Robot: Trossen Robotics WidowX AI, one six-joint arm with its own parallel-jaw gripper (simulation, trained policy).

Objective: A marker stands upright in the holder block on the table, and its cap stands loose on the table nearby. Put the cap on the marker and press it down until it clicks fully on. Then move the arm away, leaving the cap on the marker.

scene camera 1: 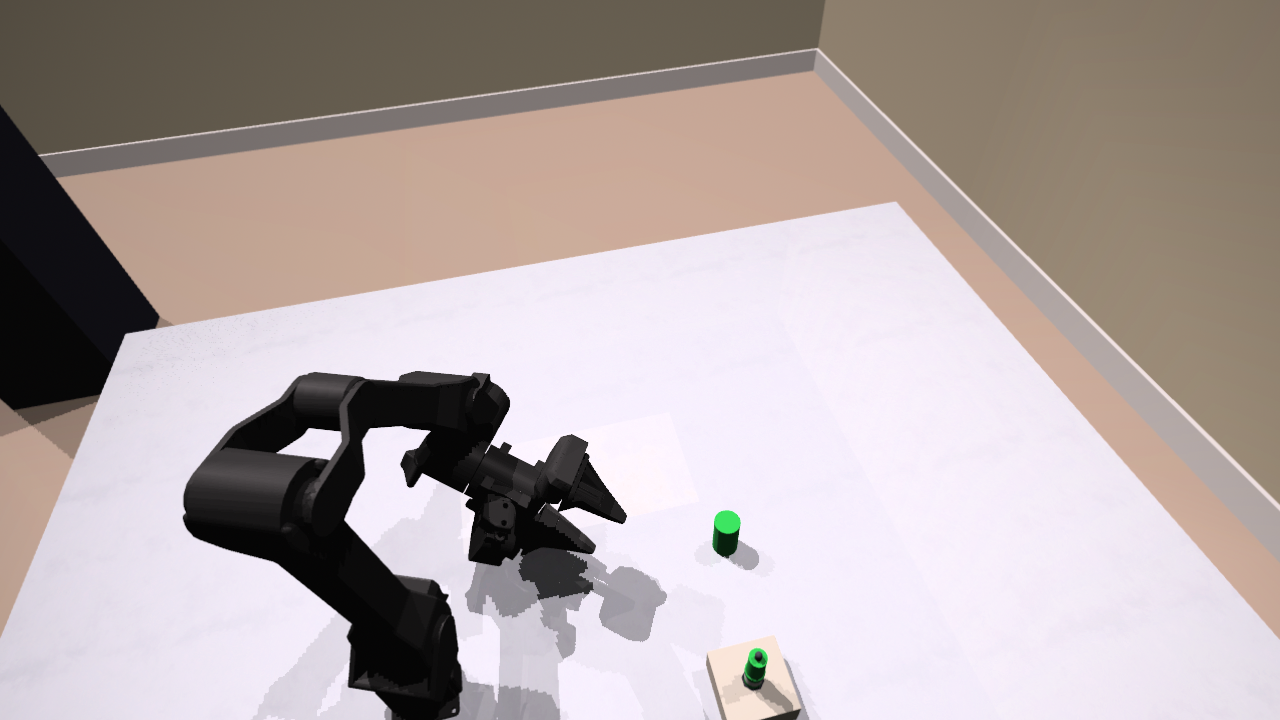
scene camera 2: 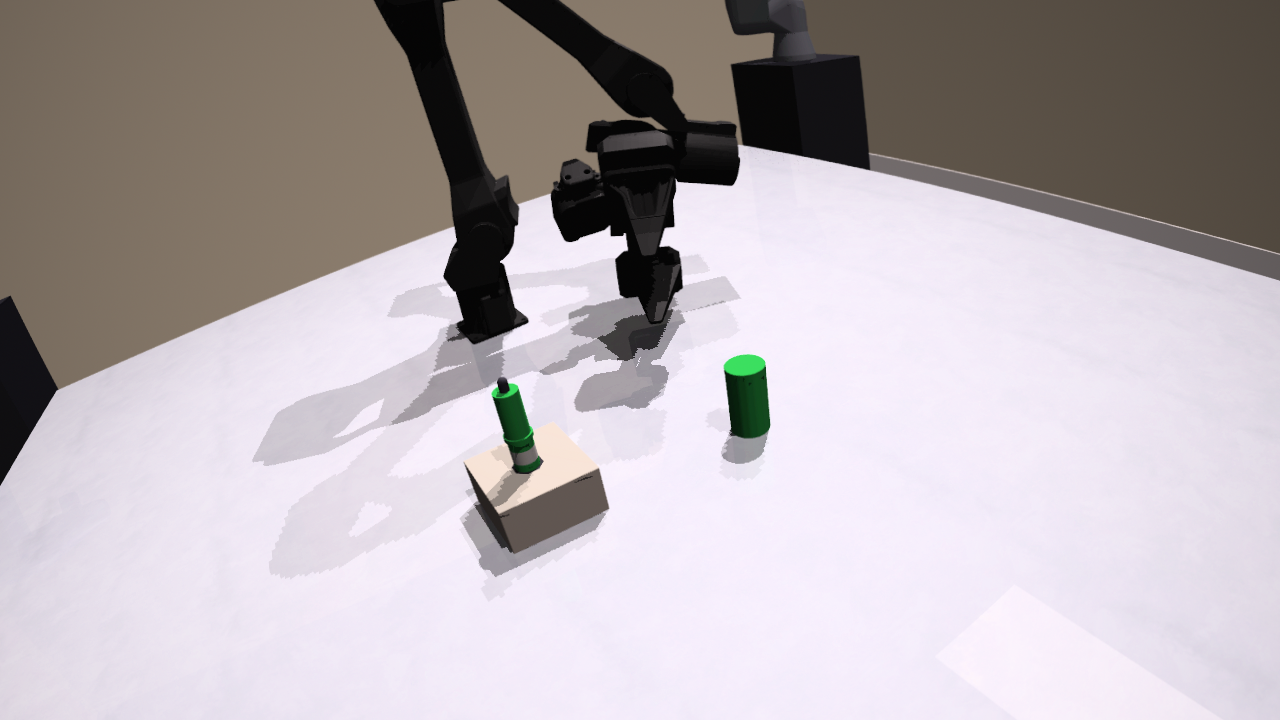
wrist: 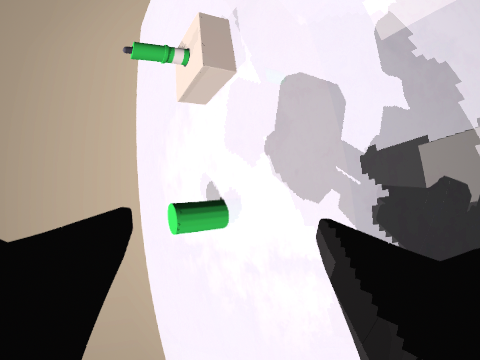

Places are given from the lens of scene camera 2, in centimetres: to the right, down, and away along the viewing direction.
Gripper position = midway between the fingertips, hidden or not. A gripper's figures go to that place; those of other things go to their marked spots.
my gripper (scene camera 2: 652,291): 1, -6, 59
green cap (scene camera 2: 745,375): 7, 1, 48
